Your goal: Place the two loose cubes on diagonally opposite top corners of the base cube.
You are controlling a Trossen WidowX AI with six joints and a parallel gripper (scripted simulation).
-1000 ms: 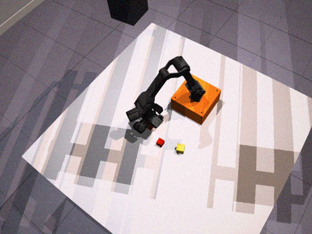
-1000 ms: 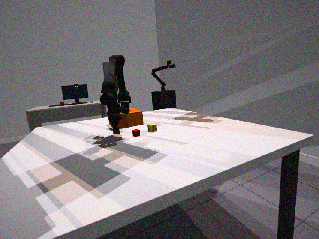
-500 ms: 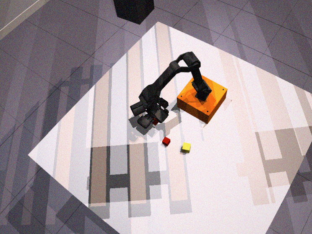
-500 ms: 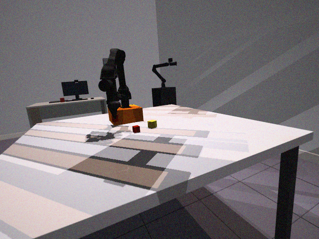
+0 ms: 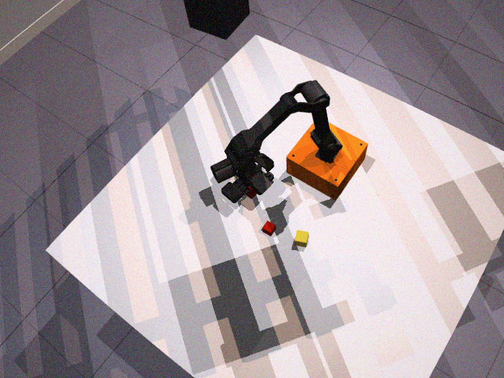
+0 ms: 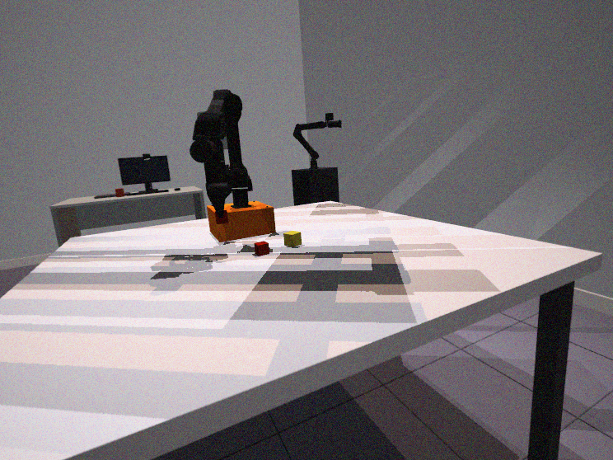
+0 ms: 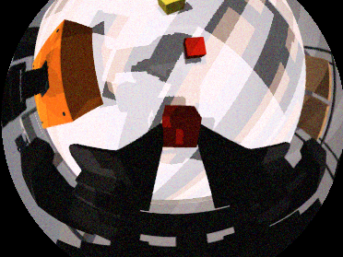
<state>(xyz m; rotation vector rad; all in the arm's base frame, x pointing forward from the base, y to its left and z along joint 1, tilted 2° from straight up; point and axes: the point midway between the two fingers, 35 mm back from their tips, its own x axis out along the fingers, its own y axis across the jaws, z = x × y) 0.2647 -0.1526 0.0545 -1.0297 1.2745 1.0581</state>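
Now: the yellow base cube 3 cm ahead of my gripper tip, 21 cm to the left of it and 10 cm below it.
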